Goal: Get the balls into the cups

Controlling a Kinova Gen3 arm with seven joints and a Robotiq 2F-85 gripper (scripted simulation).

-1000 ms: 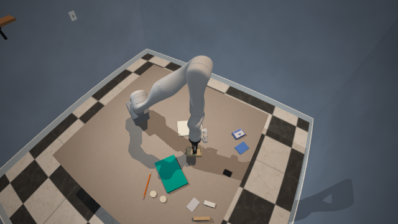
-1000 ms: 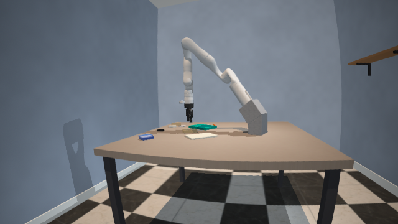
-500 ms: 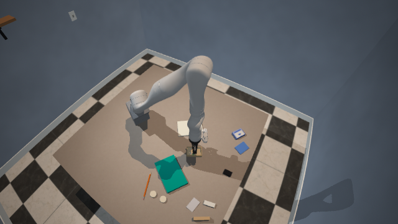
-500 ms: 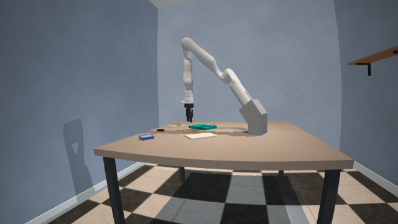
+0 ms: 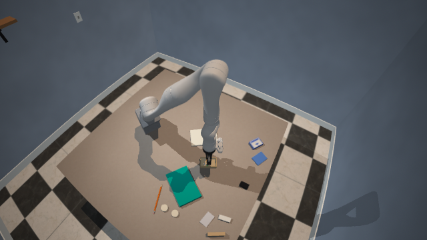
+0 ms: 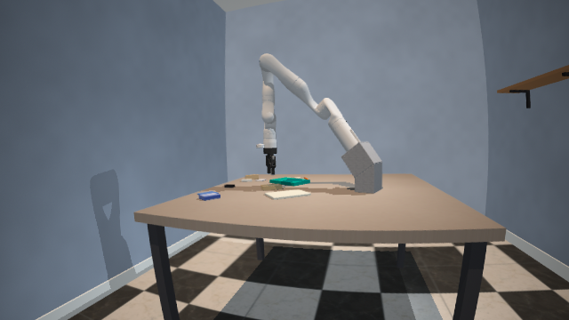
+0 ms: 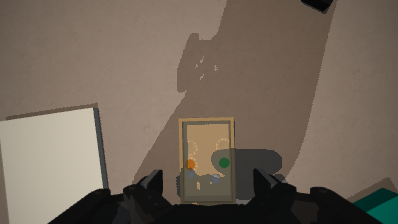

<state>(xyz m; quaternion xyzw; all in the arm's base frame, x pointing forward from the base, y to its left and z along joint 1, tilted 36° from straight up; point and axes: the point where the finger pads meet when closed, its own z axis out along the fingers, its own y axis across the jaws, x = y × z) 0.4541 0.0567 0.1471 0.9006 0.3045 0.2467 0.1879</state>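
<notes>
My gripper is now 8 cm above the covered wooden puzzle. The rest, counted from my hand: teal book 4 cm behind, 22 cm to the right, 8 cm below; then cream pad 14 cm behind, 16 cm to the left, 9 cm below; then black block 28 cm ahead, 1 cm to the right, 8 cm below.
</notes>
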